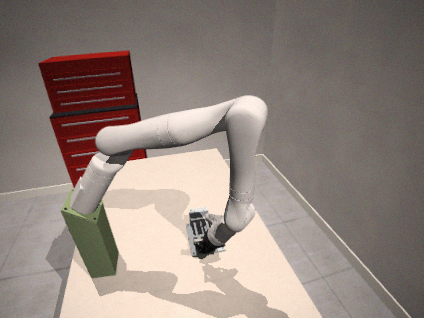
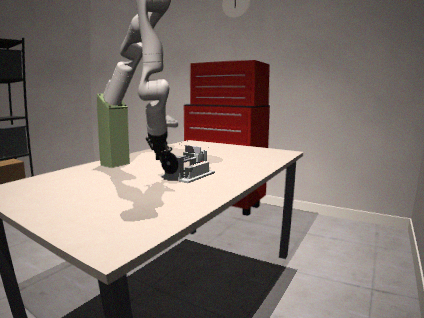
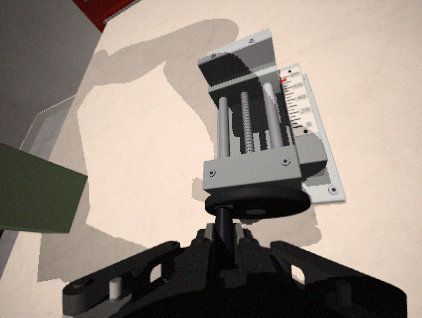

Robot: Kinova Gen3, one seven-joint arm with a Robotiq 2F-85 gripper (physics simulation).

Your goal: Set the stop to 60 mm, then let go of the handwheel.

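Frame: origin at the arm's base, x ahead, y left, z up, level; millimetres.
Seen in the pictures: gripper, fingertip midpoint: (image 1: 201,249) (image 2: 160,160) (image 3: 223,234); arm's base, link origin: (image 1: 83,204) (image 2: 112,100).
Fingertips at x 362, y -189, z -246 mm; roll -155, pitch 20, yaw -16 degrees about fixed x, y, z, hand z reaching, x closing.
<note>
Pixels of each thing's top centre, then the offset from my fingertips to it. "*": a spot on its surface instead. Level surfaces: height alone.
- stop, top centre: (image 3: 231,48) (image 2: 193,146) (image 1: 199,211) 79 mm ahead, 172 mm left, 36 mm up
- white scale, surface spot: (image 3: 302,107) * 124 mm ahead, 107 mm left, 32 mm down
- black handwheel, surface spot: (image 3: 287,201) * 59 mm ahead, 3 mm left, 16 mm up
- device's pale base plate, surface spot: (image 3: 327,172) * 119 mm ahead, 39 mm left, 77 mm down
- table, surface height: 87 mm down
The stop (image 3: 250,62) is a grey angled plate at the far end of the slide. Its red pointer (image 3: 283,80) is near the 80 mark of the white scale (image 3: 302,107), clearly beyond the 60 mark; the exact reading is too small to tell. The black handwheel (image 3: 287,201) (image 2: 170,164) is at the near end of the grey device. Its black handle (image 3: 224,220) sticks out towards my gripper (image 3: 223,234) (image 2: 162,159), which is shut on it. The fingertips are on both sides of the handle, and its lower end is hidden between the fingers.
The device's pale base plate (image 3: 327,172) (image 2: 202,176) lies on the table (image 1: 150,252) (image 2: 80,200). The green pedestal (image 1: 95,245) (image 2: 114,137) (image 3: 37,195) carries the arm at one side. A red drawer cabinet (image 1: 90,90) (image 2: 220,117) stands beyond the table.
</note>
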